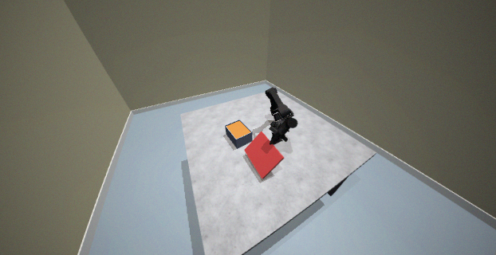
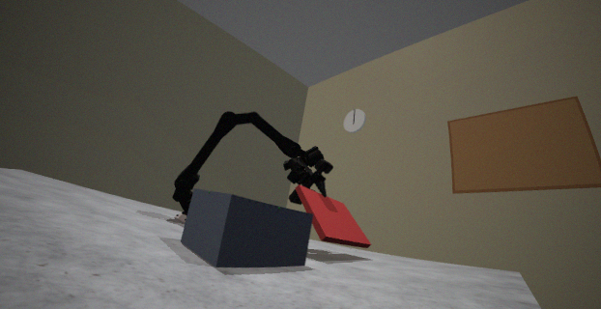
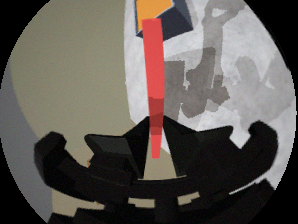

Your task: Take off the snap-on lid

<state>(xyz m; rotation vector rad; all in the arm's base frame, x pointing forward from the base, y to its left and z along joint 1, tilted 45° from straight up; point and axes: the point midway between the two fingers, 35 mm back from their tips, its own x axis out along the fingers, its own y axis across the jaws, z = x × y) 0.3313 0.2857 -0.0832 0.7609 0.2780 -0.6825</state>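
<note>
Right now my gripper tip is 6 cm short of the lid, 6 cm above it and 1 cm to the left of it. From my gripper tip the other things lie so: dark blue storage box 32 cm to the right, 12 cm below, 6 cm ahead.
</note>
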